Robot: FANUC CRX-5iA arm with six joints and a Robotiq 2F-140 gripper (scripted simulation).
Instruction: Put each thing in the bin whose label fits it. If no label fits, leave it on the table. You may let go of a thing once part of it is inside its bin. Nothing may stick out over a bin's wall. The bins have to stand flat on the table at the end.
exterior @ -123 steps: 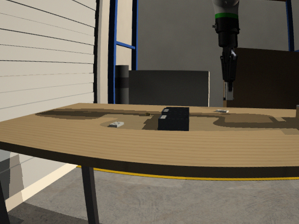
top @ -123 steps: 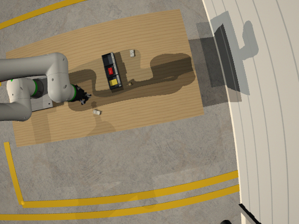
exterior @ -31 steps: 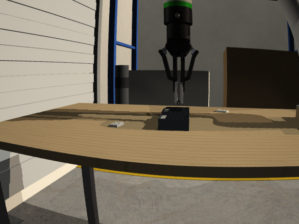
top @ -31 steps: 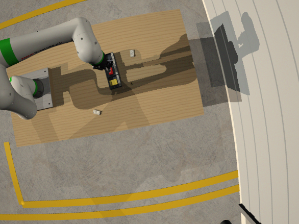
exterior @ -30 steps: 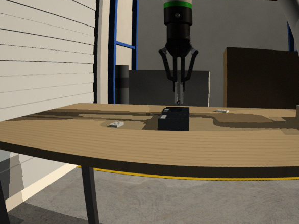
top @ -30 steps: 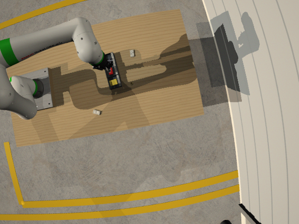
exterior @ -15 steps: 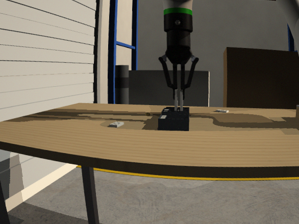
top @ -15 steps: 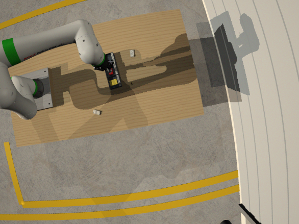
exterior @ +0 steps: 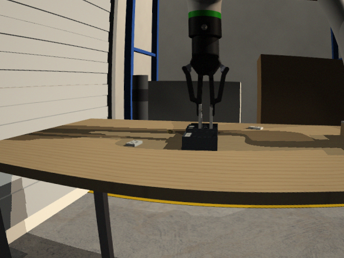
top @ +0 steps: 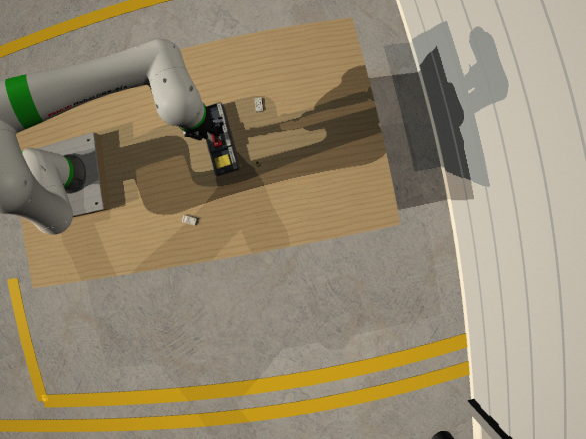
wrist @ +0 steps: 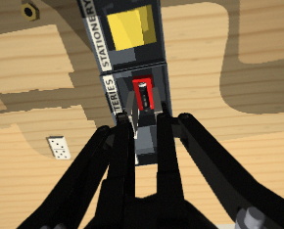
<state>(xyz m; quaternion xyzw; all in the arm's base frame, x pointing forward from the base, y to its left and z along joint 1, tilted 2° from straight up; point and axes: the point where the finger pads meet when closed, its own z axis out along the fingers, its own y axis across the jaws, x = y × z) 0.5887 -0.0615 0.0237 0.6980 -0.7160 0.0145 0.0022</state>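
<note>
The black piece lies 40 mm below my hand. From my hand the other things lie so: yellow pad 80 mm to the right, 60 mm below; red battery 50 mm below, 10 mm to the left; black three-part bin 50 mm below, 10 mm ahead.
</note>
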